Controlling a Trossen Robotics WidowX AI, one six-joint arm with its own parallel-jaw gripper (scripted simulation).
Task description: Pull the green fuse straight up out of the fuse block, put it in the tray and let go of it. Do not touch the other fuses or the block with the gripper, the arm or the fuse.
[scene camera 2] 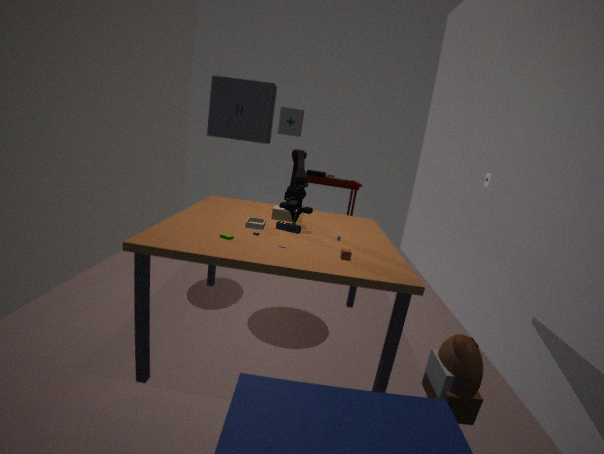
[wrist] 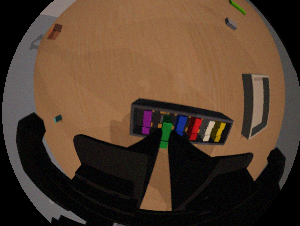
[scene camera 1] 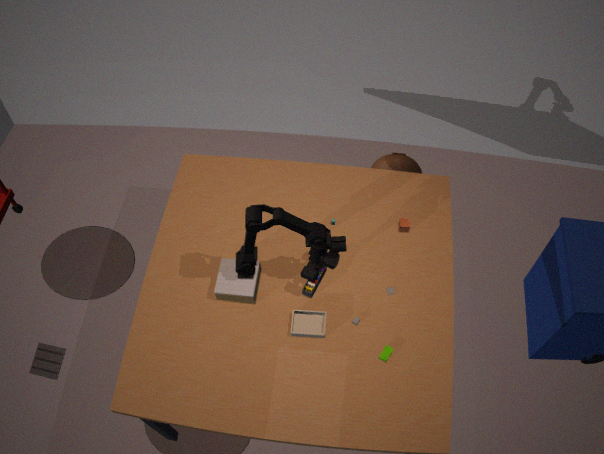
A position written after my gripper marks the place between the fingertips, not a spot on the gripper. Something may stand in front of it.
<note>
My gripper [wrist: 165,133] carries a green fuse. Further things: a tray [scene camera 1: 305,323].
The tray is seen too in the wrist view [wrist: 256,90].
</note>
